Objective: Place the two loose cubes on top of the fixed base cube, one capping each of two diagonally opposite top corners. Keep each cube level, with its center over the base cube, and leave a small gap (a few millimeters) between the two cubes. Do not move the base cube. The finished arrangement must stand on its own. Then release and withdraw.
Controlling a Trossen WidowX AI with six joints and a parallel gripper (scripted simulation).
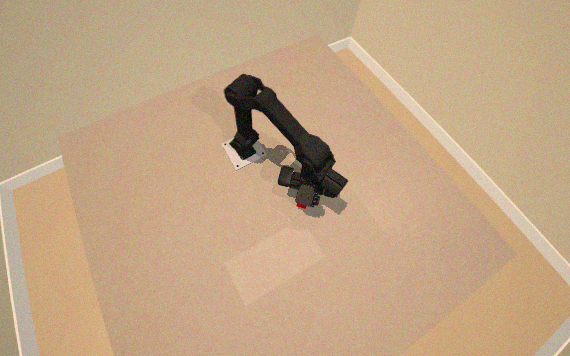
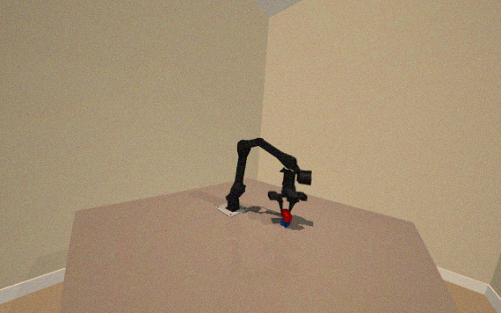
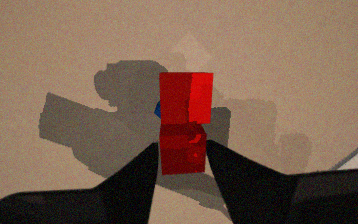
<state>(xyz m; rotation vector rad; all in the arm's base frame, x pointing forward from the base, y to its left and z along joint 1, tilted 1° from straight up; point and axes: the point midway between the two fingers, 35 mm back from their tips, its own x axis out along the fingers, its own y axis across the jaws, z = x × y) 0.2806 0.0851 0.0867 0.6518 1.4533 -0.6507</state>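
Now: gripper tip 40 mm above the blue base cube, 20 mm to the left of it and 10 mm short of it.
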